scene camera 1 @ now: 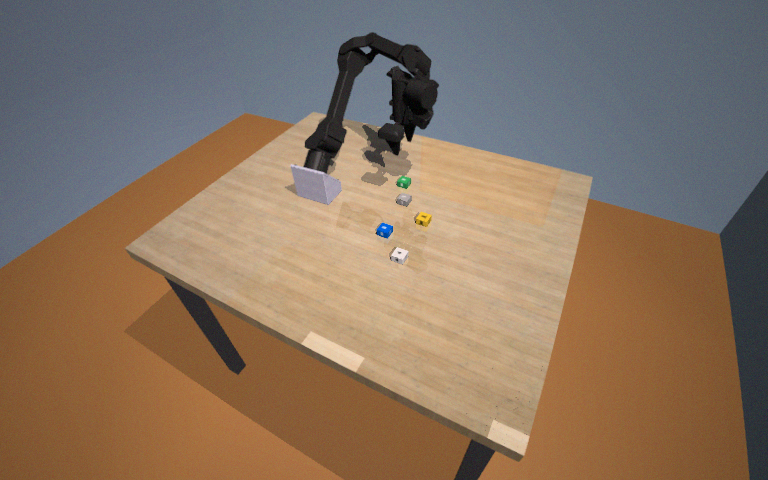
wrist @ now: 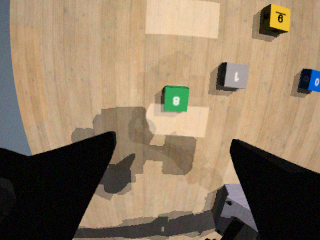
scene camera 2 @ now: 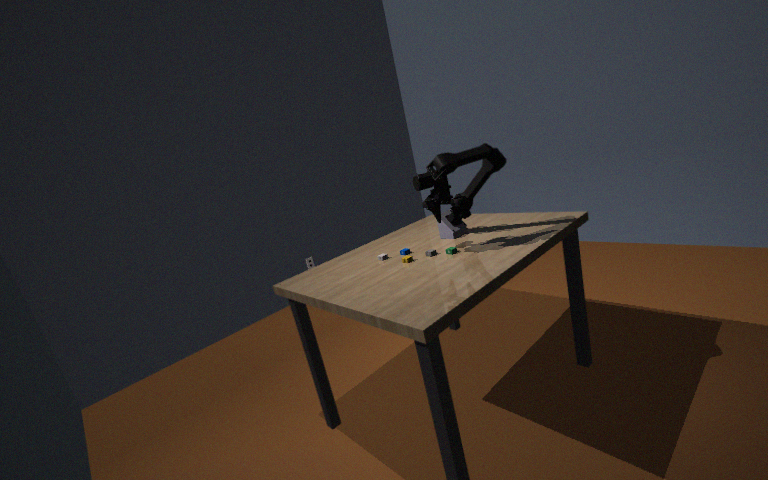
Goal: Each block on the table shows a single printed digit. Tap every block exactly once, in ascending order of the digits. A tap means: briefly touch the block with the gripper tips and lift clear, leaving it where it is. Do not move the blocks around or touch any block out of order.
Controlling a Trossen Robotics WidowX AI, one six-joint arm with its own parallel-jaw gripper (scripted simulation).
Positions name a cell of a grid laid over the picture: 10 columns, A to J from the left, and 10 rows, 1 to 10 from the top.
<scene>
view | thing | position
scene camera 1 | gripper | F4
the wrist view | gripper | F6
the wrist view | yellow block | I1
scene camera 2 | gripper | F5
</scene>
